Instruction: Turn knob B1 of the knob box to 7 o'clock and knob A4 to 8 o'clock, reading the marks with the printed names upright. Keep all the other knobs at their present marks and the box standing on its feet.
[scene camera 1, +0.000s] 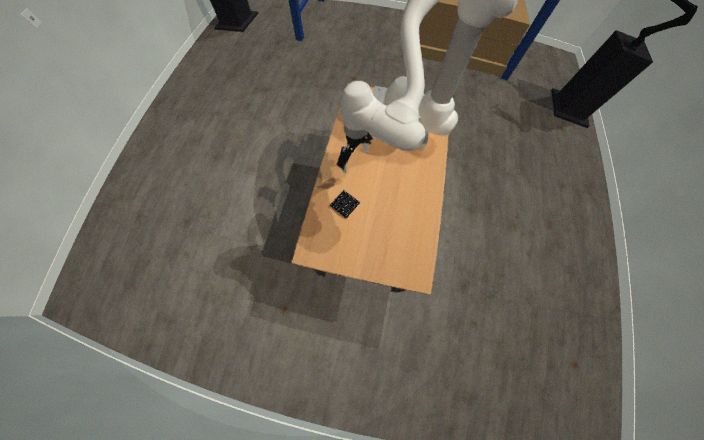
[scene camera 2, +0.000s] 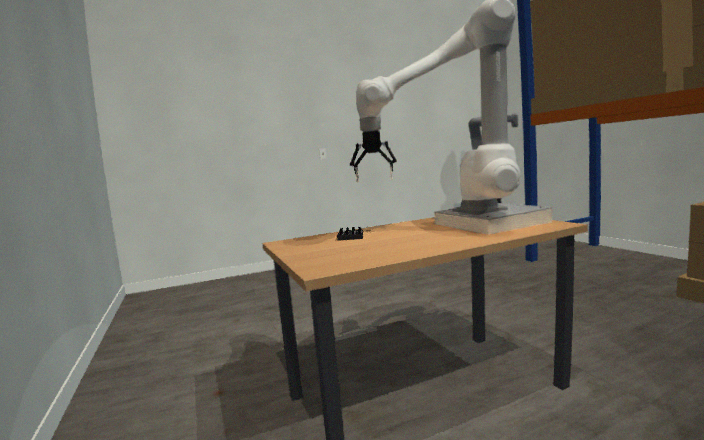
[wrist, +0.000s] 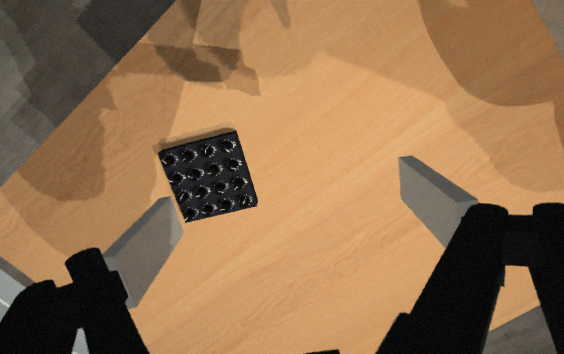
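Where they show: gripper, between the fingertips: (scene camera 1: 354, 160) (scene camera 2: 374, 180) (wrist: 285, 197); arm's base, origin of its link: (scene camera 2: 479, 210).
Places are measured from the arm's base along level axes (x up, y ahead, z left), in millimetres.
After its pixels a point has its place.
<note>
The black knob box (scene camera 1: 344, 203) @(x -41, y 584, z -137 mm) (scene camera 2: 350, 235) @(x -44, y 599, z -85 mm) (wrist: 208, 176) @(x -41, y 578, z -139 mm) stands flat on the wooden table, near one long edge. Its top carries a square grid of small dark knobs with white marks around them. The printed names are too small to read, so I cannot tell which knobs are A4 and B1, nor their marks. My gripper (scene camera 1: 354, 158) @(x 173, y 456, z -123 mm) (scene camera 2: 374, 177) @(x 173, y 456, z -123 mm) (wrist: 285, 197) @(x 173, y 456, z -123 mm) is open and empty. It points down, high above the table, on the robot-base side of the box. In the wrist view the box lies left of the middle, just beyond the left finger's tip.
The wooden table (scene camera 1: 399, 223) @(x -63, y 603, z 159 mm) (scene camera 2: 410, 249) @(x -63, y 486, z 232 mm) (wrist: 325, 280) @(x -64, y 554, z 112 mm) bears the box and the robot's base plate (scene camera 2: 513, 220) @(x -24, y -12, z 202 mm), which is at the end away from the box. Blue rack posts (scene camera 1: 529, 38) (scene camera 2: 528, 155) stand behind the base. A black pedestal (scene camera 1: 602, 77) stands on the floor beyond the table.
</note>
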